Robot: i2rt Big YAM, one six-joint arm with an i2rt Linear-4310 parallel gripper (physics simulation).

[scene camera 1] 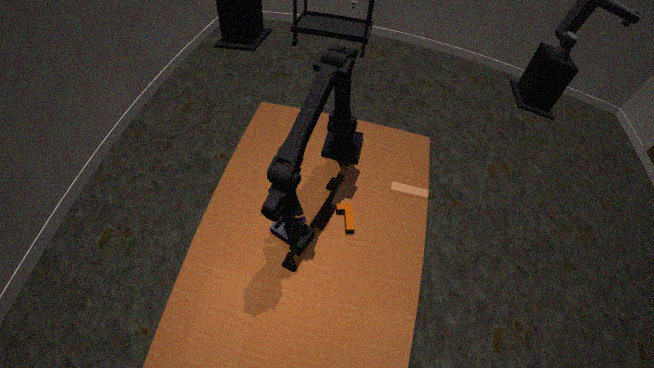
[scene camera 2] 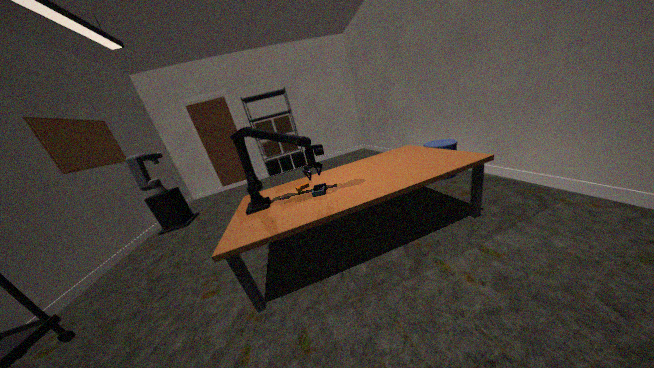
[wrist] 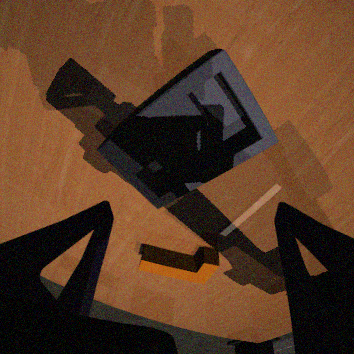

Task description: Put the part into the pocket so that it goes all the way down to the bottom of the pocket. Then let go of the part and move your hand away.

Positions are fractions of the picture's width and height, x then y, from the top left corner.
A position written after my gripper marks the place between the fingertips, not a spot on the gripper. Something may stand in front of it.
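Observation:
My gripper (wrist: 0.54,0.59) is empty and open. A blue-grey pocket block (scene camera 1: 0.46,0.65) is visible; the wrist view gives the block (wrist: 0.58,0.35) too.

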